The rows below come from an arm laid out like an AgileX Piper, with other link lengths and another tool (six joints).
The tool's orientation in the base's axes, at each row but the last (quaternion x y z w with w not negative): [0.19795 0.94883 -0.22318 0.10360]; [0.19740 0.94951 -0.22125 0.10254]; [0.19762 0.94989 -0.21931 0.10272]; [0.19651 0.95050 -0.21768 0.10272]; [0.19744 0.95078 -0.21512 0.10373]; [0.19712 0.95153 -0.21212 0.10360]
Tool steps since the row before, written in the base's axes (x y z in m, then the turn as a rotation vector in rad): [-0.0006 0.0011 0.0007 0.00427 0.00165 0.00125]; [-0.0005 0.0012 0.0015 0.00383 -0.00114 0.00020]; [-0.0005 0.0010 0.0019 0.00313 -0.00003 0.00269]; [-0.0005 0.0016 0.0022 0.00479 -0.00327 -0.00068]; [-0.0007 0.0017 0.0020 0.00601 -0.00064 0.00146]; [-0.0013 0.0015 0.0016 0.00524 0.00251 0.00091]
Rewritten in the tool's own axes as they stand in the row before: [0.0007 0.0004 -0.0012 -0.00366 0.00268 -0.00140]; [0.0004 0.0002 -0.0019 -0.00388 0.00059 0.00076]; [0.0002 -0.0001 -0.0022 -0.00359 0.00028 -0.00202]; [0.0004 0.0003 -0.0027 -0.00520 -0.00045 0.00261]; [0.0006 0.0004 -0.0026 -0.00604 0.00146 -0.00033]; [0.0012 0.0001 -0.0022 -0.00414 0.00395 -0.00133]
